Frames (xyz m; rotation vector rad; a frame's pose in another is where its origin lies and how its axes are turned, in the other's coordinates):
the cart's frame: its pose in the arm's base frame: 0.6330 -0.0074 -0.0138 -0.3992 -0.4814 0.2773
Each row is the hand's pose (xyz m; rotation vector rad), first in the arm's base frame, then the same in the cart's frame.
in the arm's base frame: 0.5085 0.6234 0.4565 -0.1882 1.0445 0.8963
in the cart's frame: 0.2980 0.3759 0.6360 0.5193 1.2683 0.8952
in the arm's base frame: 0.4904 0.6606 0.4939 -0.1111 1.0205 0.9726
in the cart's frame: 0.3102 0.3957 0.6867 0.6069 1.2153 0.9473
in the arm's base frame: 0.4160 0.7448 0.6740 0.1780 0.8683 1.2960
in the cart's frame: 0.3467 0.4045 0.8956 0.9242 0.9363 1.1668
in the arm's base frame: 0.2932 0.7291 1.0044 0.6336 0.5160 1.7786
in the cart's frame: 0.3660 0.2676 1.2203 1.3641 0.3679 1.4691
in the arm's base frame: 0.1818 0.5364 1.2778 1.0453 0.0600 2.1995
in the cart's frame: 0.3110 -0.0033 1.4390 1.6788 -0.3028 1.7062
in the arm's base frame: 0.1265 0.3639 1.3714 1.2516 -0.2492 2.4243
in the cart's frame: 0.2404 -0.1877 1.4900 1.7887 -0.7322 1.8250
